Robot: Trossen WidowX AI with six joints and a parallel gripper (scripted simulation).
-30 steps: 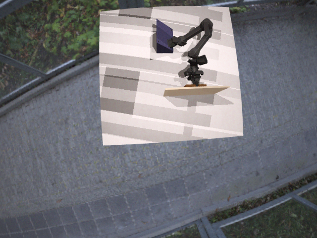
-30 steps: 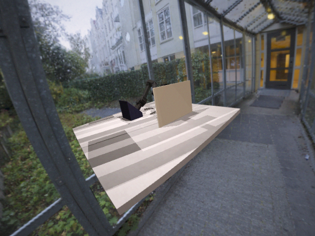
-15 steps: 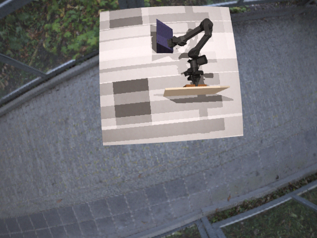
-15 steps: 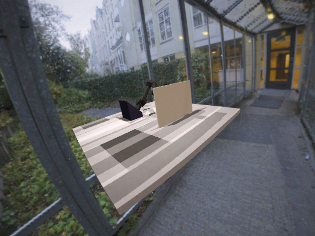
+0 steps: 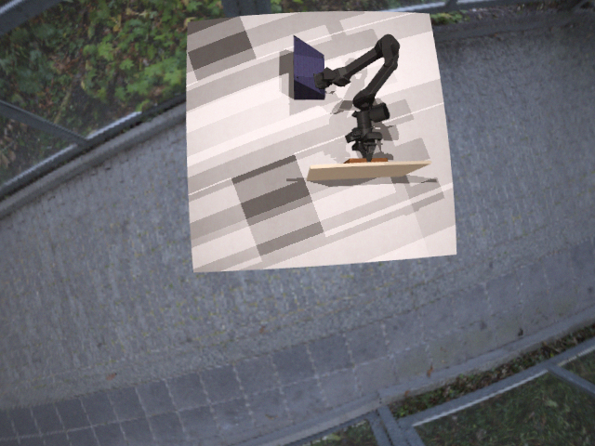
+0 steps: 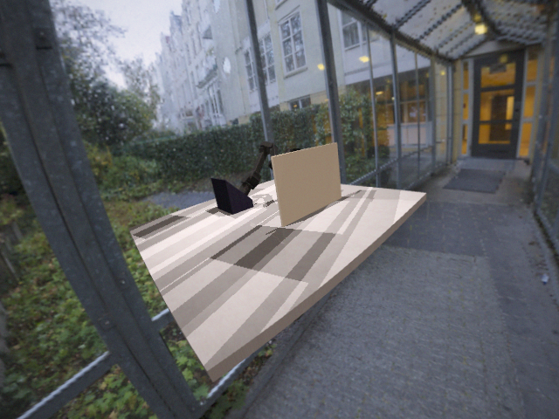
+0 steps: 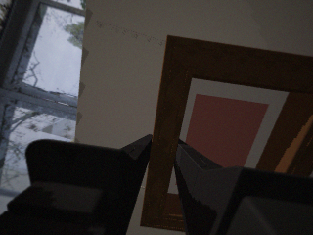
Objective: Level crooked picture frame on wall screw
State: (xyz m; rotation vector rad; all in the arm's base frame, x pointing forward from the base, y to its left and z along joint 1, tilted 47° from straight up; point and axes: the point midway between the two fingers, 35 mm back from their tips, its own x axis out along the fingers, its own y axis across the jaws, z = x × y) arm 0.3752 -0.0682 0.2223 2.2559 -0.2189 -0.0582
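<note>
Now: gripper tip 5 cm above the picture frame. Round my gripper tip: beige wall panel (1 cm ahead, 1 cm to the right, 7 cm below).
</note>
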